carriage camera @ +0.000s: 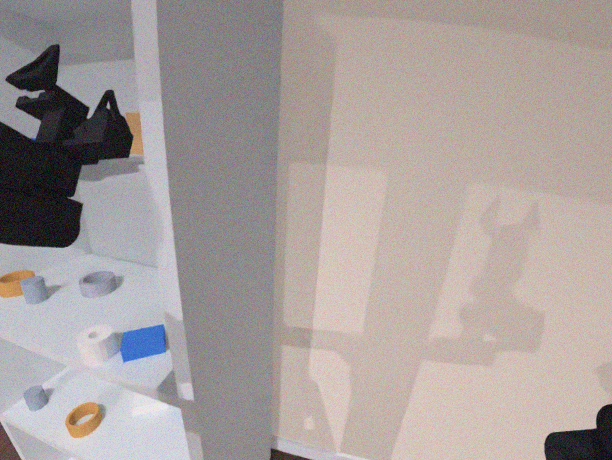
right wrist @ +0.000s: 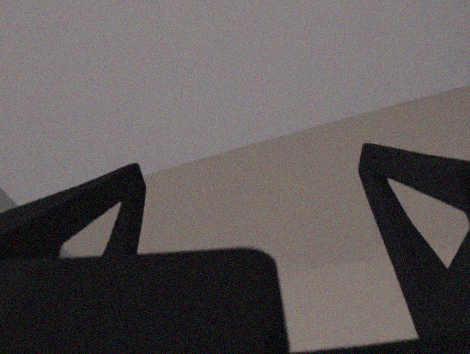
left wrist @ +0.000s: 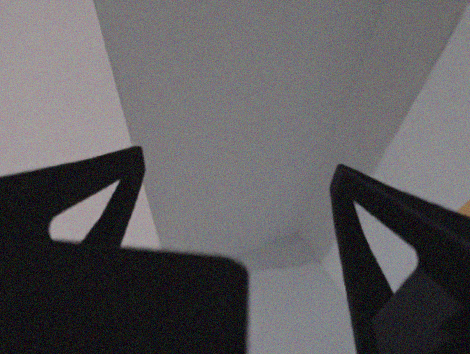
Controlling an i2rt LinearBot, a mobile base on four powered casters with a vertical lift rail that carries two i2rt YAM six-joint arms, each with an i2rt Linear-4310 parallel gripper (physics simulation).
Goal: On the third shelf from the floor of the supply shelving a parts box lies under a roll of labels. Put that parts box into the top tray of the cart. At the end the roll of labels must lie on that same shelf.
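Places are measured from the left arm's base along level axes (x ahead, y left, z up), in metres.
Pixels of known places: left gripper, fingertip midpoint: (carriage camera: pixel 85 70) (left wrist: pixel 238 166); right gripper, fingertip midpoint: (right wrist: pixel 250 166).
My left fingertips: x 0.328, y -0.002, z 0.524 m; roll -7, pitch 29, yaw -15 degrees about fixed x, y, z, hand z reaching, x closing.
Behind a point stands the place of what it marks.
The supply shelving (carriage camera: pixel 220 200) {x 0.368, y -0.202, z 0.313 m} stands at the left in the carriage view. A white roll (carriage camera: pixel 98 348) {x 0.326, y 0.079, z -0.028 m} stands beside a blue box (carriage camera: pixel 144 343) {x 0.355, y -0.010, z -0.033 m} on one of its shelves; I cannot tell which shelf from the floor this is. No box under a roll can be made out. My left gripper (carriage camera: pixel 83 69) {x 0.328, y -0.001, z 0.524 m} (left wrist: pixel 238 166) {x 0.328, y -0.001, z 0.524 m} is open and empty, up at an upper compartment, with a grey panel showing beyond its fingers. My right gripper (right wrist: pixel 250 166) {x 0.014, y -0.701, z 0.446 m} is open and empty, with the wall and ceiling beyond its fingers. The cart does not show.
A grey ring (carriage camera: pixel 97 284) {x 0.588, y 0.271, z -0.026 m}, an orange ring (carriage camera: pixel 11 284) {x 0.560, y 0.537, z -0.028 m} and a grey cylinder (carriage camera: pixel 35 290) {x 0.535, y 0.430, z -0.027 m} are on the white roll's shelf. Another orange ring (carriage camera: pixel 84 420) {x 0.447, y 0.317, z -0.478 m} and grey cylinder (carriage camera: pixel 36 398) {x 0.516, y 0.552, z -0.475 m} are lower. An orange box (carriage camera: pixel 135 134) {x 0.551, y 0.059, z 0.433 m} shows behind the left gripper, near the shelving's front post (carriage camera: pixel 150 100) {x 0.245, y -0.148, z 0.470 m}.
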